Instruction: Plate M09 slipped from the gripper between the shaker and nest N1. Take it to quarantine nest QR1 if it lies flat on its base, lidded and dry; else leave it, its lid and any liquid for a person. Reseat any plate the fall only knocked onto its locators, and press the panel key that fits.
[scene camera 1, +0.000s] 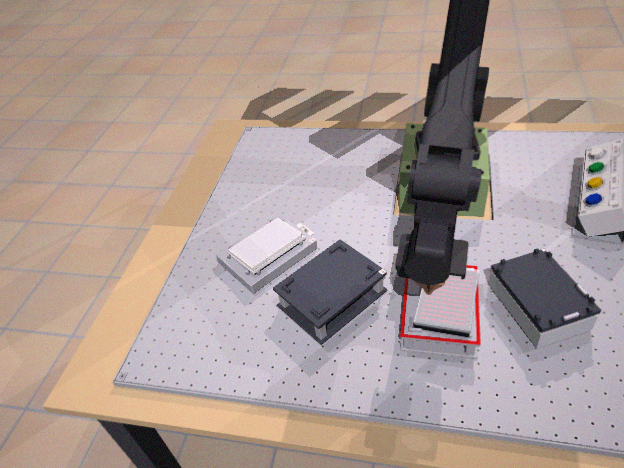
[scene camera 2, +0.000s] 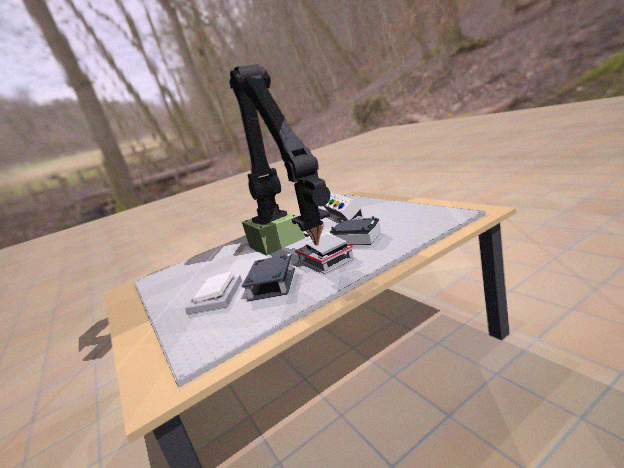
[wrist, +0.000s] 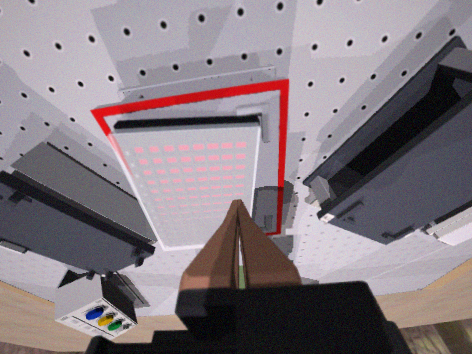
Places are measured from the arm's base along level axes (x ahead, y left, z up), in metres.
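Where they show: gripper, fingertip midpoint: (scene camera 1: 429, 291) (scene camera 2: 316, 245) (wrist: 237, 205); arm's base, origin of the base link: (scene camera 2: 270, 218).
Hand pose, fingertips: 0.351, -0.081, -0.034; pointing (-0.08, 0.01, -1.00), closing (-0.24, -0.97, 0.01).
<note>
Each offset is from my fingertips to the centre of the thing, as dx, dy, dz. "pt": to the spot under its first point.
My gripper (scene camera 1: 428, 292) (scene camera 2: 317, 244) (wrist: 237, 205) is shut and empty, its tips by the robot-side part of a plate with pink wells @(+0.008, +0.029, -0.005) (scene camera 1: 448, 306) (scene camera 2: 330, 244) (wrist: 195, 170). Contact cannot be told. This plate is on the red-outlined nest @(+0.002, +0.020, -0.037) (scene camera 1: 440, 338) (scene camera 2: 305, 257) (wrist: 284, 150), with a dark edge along its front. It sits to one side; corner locators show beside it, and it may be tilted. A white plate @(-0.159, -0.291, -0.025) (scene camera 1: 267, 244) (scene camera 2: 213, 287) (wrist: 457, 227) rests on a grey base @(-0.162, -0.294, -0.043) (scene camera 1: 282, 272) (scene camera 2: 206, 305). Plate labels, lid fit and any liquid cannot be made out.
A dark two-level stand (scene camera 1: 330, 282) (scene camera 2: 269, 269) (wrist: 390, 200) is between the white plate and the red nest. A dark-topped box with pins @(pt +0.003, +0.186, -0.005) (scene camera 1: 546, 289) (scene camera 2: 355, 225) (wrist: 60, 225) stands on the nest's other side. The key panel @(-0.257, +0.373, -0.018) (scene camera 1: 604, 222) (scene camera 2: 352, 212) (wrist: 82, 295) has blue, yellow and green keys.
</note>
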